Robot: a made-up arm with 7 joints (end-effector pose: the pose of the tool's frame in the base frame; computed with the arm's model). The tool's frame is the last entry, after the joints.
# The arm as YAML. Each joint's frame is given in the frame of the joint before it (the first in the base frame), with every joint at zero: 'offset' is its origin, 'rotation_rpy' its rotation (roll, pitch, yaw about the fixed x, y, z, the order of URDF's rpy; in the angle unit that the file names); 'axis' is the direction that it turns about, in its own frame. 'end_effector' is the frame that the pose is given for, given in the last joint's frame.
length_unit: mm
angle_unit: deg
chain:
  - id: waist
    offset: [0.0, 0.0, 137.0]
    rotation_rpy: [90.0, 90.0, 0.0]
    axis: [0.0, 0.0, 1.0]
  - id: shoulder
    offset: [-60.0, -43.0, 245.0]
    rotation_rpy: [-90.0, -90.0, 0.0]
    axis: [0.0, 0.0, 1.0]
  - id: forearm
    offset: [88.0, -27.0, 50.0]
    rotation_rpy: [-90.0, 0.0, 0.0]
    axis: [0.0, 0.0, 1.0]
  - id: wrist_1
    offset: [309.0, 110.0, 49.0]
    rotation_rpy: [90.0, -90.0, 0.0]
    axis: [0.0, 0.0, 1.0]
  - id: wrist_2
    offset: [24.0, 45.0, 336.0]
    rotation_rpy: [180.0, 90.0, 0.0]
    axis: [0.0, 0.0, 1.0]
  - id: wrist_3
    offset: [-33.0, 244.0, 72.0]
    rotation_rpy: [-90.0, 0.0, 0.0]
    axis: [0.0, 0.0, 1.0]
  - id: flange
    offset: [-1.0, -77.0, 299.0]
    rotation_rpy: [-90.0, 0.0, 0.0]
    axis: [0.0, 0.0, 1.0]
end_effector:
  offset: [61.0, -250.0, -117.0]
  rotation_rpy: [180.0, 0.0, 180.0]
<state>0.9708 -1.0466 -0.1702 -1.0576 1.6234 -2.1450 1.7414</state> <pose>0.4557 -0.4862 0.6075 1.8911 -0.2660 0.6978</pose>
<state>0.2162 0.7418 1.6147 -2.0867 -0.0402 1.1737 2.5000</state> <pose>-0.1734 -0.4502 0.2223 -0.8467 -0.9441 -2.0353</pose>
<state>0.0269 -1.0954 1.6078 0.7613 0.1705 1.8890 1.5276</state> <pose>-0.4674 -0.8456 0.2225 -1.0217 2.7619 0.0935</pose>
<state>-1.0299 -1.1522 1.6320 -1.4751 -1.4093 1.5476 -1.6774</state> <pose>-0.1818 -0.2203 -0.0161 1.6872 -1.0158 0.1283</pose>
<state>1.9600 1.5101 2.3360 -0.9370 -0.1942 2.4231 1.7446</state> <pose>-0.0544 -0.3808 -0.6288 1.7149 -1.6538 -1.8476</pose>
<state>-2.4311 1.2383 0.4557 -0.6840 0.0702 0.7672 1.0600</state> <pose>-0.0999 -0.8334 0.7634 -1.3318 1.7261 -1.2957</pose>
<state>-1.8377 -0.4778 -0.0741 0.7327 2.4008 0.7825 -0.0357</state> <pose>0.2272 -0.0686 -0.8283 2.4007 0.1412 0.4785</pose>
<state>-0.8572 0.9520 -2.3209 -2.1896 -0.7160 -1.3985 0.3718</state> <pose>-0.0668 -0.7565 0.2092 0.3106 -0.2065 -0.5322</pose>
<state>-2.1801 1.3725 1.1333 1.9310 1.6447 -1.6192 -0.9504</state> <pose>-0.8386 -0.7708 0.5555 1.1988 0.7271 -0.4284</pose>
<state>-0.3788 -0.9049 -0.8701 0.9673 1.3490 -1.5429 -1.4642</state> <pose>0.4549 0.0765 -0.4530 -0.5778 -1.4765 -1.6102</pose>
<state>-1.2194 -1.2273 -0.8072 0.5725 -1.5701 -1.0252 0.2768</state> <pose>0.8486 -0.3911 0.4368 -1.5090 1.7274 -1.1867</pose>
